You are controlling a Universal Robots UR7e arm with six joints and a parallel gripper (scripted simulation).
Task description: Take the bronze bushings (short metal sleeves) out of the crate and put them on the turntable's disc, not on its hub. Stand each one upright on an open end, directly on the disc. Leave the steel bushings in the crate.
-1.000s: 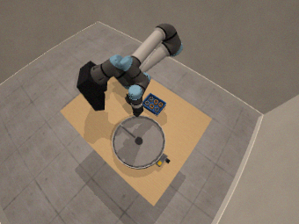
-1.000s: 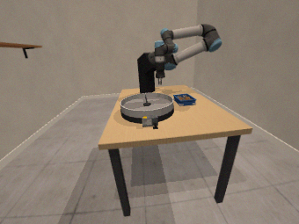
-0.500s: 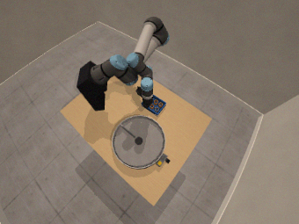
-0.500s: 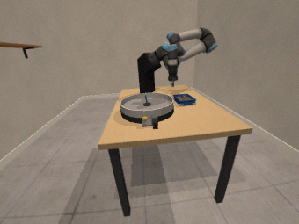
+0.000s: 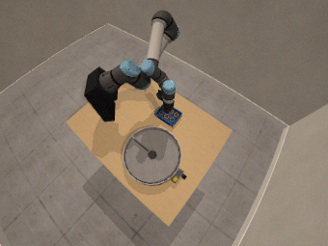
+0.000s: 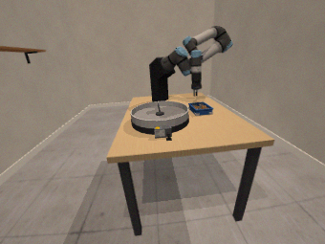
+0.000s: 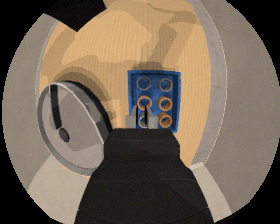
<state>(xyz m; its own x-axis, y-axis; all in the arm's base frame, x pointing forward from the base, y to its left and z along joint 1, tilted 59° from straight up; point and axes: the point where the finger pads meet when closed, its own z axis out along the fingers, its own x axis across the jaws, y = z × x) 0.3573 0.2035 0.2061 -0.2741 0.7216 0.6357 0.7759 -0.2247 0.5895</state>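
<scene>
My gripper is now 10 mm past the blue crate, 40 mm to the right of it and 130 mm above it. From my hand the other things lie so: grey turntable disc 220 mm ahead, 250 mm to the right, 100 mm below.
</scene>
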